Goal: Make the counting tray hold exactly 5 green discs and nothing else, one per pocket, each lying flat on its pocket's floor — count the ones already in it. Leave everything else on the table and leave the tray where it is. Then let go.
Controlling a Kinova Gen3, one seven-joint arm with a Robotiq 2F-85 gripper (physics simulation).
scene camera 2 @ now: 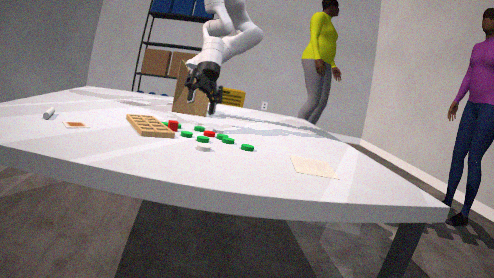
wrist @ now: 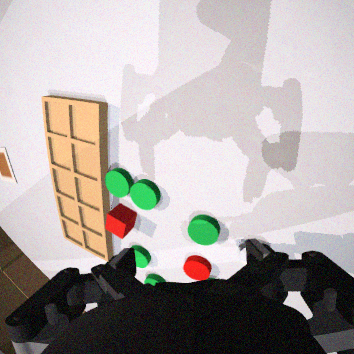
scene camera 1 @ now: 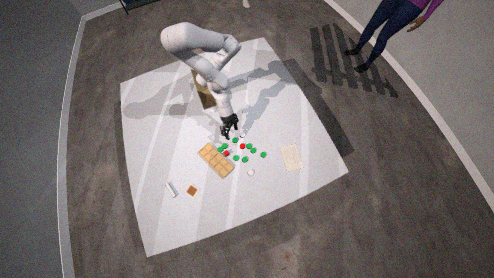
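The wooden counting tray [scene camera 1: 201,151] [scene camera 2: 159,135] [wrist: 104,150] lies on the table; its pockets hold no discs. Several green discs lie loose on the table. A pair, one green disc [wrist: 119,182] and another green disc [wrist: 145,194], lies close beside the tray's long side. A separate green disc [scene camera 1: 235,140] [scene camera 2: 199,128] [wrist: 204,229] lies nearest the gripper. Others, such as the green disc [scene camera 1: 263,154] [scene camera 2: 247,147], lie farther from the tray. My gripper [scene camera 1: 231,134] [scene camera 2: 201,106] [wrist: 189,256] is open and empty above the table. It hides part of the discs in the wrist view.
A red cube [scene camera 1: 226,153] [scene camera 2: 173,125] [wrist: 120,221] stands close beside the tray. A red disc [scene camera 1: 242,146] [scene camera 2: 209,133] [wrist: 197,267] lies among the green ones. A white disc [scene camera 1: 251,172] [scene camera 2: 203,147], a white cylinder [scene camera 1: 171,189] [scene camera 2: 49,113] and a paper sheet [scene camera 1: 291,157] [scene camera 2: 314,167] also lie there.
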